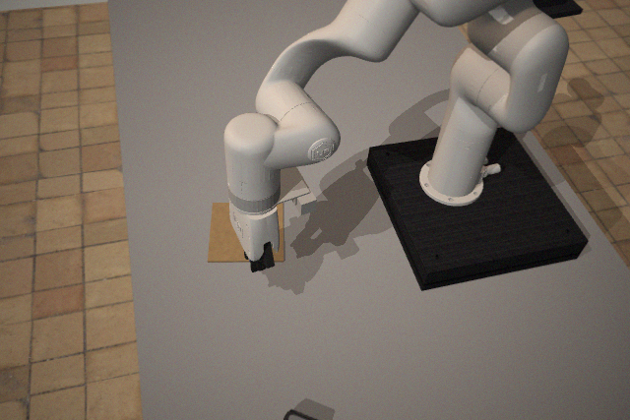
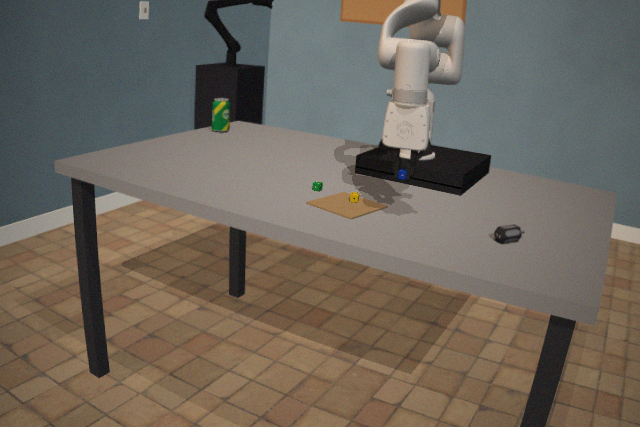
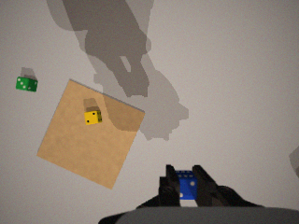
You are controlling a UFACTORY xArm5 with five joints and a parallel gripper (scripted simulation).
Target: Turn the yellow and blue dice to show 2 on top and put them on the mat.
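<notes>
Right now the mat is 2 cm behind my hand, 14 cm to the right of it and 11 cm below it. Round my hand: blue die (1 cm below); then green die (9 cm behind, 25 cm to the right, 11 cm below); then yellow die (5 cm behind, 13 cm to the right, 10 cm below).
</notes>
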